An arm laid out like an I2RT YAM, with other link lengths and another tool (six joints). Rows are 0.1 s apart.
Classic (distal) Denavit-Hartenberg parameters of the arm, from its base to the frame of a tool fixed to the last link. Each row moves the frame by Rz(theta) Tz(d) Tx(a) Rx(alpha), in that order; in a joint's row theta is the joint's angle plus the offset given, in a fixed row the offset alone. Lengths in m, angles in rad.
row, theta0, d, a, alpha
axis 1, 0, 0.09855, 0.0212, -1.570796
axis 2, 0, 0, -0.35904, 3.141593
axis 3, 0.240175, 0, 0.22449, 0
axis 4, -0.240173, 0.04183, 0.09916, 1.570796
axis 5, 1.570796, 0.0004, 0, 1.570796
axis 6, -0.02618, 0.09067, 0.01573, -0.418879
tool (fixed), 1.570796, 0.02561, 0, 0
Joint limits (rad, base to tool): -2.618..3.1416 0..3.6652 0..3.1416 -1.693..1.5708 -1.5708..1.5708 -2.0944..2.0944
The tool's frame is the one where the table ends.
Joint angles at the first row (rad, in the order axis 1, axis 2, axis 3, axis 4, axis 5, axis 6):
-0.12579, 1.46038, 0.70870, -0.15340, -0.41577, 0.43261
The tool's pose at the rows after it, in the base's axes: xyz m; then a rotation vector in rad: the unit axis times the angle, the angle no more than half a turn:
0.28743 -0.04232 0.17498 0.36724 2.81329 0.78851
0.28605 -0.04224 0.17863 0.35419 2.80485 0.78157
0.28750 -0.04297 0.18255 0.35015 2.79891 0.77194
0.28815 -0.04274 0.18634 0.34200 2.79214 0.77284
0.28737 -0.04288 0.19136 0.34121 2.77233 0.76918
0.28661 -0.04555 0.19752 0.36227 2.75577 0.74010
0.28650 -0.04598 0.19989 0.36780 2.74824 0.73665
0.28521 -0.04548 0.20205 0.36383 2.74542 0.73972
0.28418 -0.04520 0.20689 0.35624 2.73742 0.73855
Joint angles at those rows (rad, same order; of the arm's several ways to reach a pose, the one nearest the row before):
-0.12579, 1.44503, 0.70719, -0.15954, -0.40959, 0.42953
-0.12580, 1.43122, 0.70869, -0.16413, -0.40958, 0.42339
-0.12579, 1.42661, 0.72090, -0.17333, -0.40499, 0.42030
-0.12580, 1.42051, 0.73017, -0.18099, -0.40805, 0.41876
-0.12577, 1.40363, 0.73015, -0.17638, -0.40499, 0.42491
-0.12580, 1.38524, 0.73934, -0.18555, -0.37897, 0.43254
-0.12578, 1.37905, 0.74243, -0.18716, -0.37429, 0.43717
-0.12580, 1.37140, 0.74548, -0.19478, -0.37737, 0.43717
-0.12579, 1.35913, 0.75469, -0.20704, -0.37889, 0.43564

